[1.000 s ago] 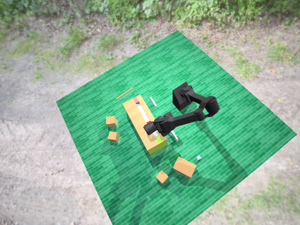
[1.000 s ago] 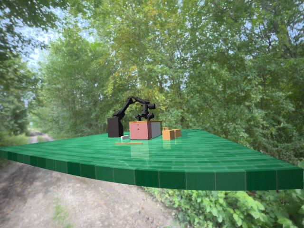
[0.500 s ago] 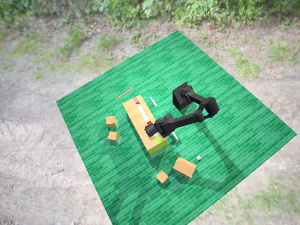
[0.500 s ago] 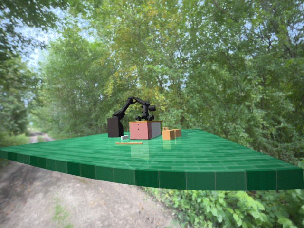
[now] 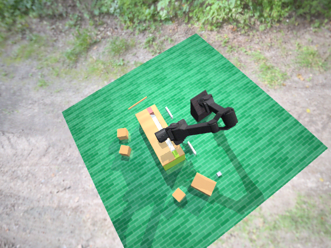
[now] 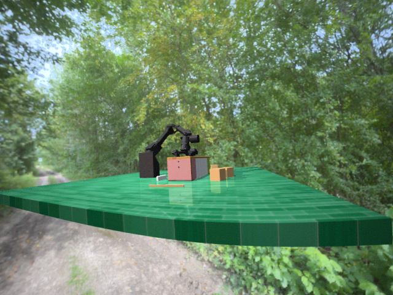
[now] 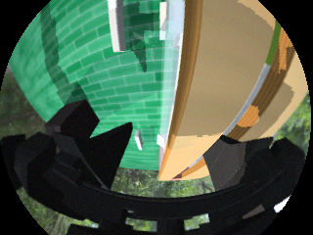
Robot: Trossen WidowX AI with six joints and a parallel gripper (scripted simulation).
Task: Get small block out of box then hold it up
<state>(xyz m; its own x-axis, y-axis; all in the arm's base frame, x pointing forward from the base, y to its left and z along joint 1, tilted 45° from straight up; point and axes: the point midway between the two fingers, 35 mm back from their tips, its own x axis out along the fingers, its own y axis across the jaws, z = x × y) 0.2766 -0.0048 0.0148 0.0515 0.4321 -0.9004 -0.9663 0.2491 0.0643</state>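
The red block is 5 cm ahead of my gripper tip and 3 cm to the right of it. Also, from my gripper tip: flat tan block (35 cm to the left, 7 cm ahead, 6 cm below); thin wooden stick (38 cm to the right, 8 cm below); tiny grey piece (37 cm to the left, 8 cm below, 4 cm behind).
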